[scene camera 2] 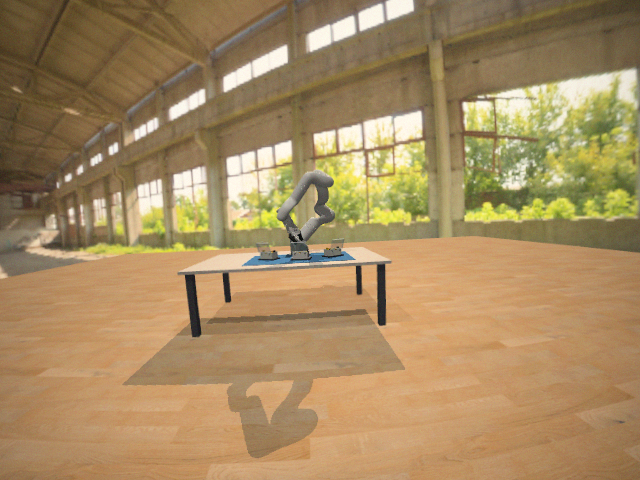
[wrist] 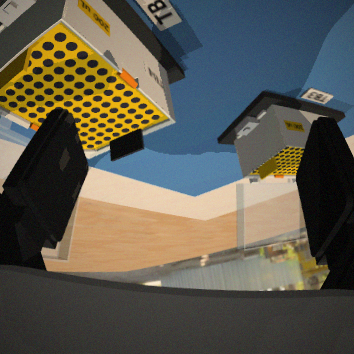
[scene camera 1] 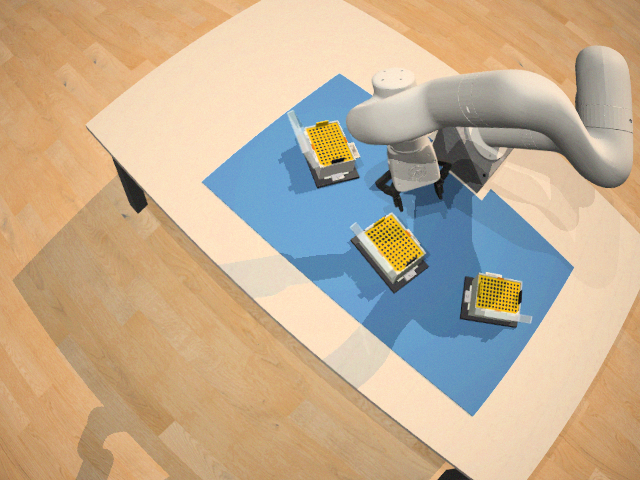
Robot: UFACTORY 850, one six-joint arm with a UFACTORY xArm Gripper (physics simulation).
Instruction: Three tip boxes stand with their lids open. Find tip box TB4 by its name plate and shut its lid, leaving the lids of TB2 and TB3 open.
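The tip box on the right in scene camera 1 (scene camera 1: 497, 294) has its plate TB3 (wrist: 317, 95) readable in the wrist view, where the box (wrist: 262, 140) stands at right. Its clear lid (wrist: 272, 215) is open. The middle tip box (scene camera 1: 393, 243) (wrist: 85, 82) has its lid (scene camera 1: 357, 230) open; its plate (wrist: 161, 12) shows "TB", with the digit cut off. The upper-left tip box (scene camera 1: 329, 144) (scene camera 2: 268, 254) has its lid (scene camera 1: 297, 130) raised; its plate is not readable. My gripper (scene camera 1: 420, 201) (wrist: 190, 140) is open and empty, above the mat beside the middle box.
The boxes stand apart on a blue mat (scene camera 1: 242, 186) on a pale table (scene camera 1: 170, 103). My arm (scene camera 1: 491, 98) (scene camera 2: 310, 180) reaches over the mat from its base (scene camera 1: 470, 160), at the mat's upper-right side in scene camera 1.
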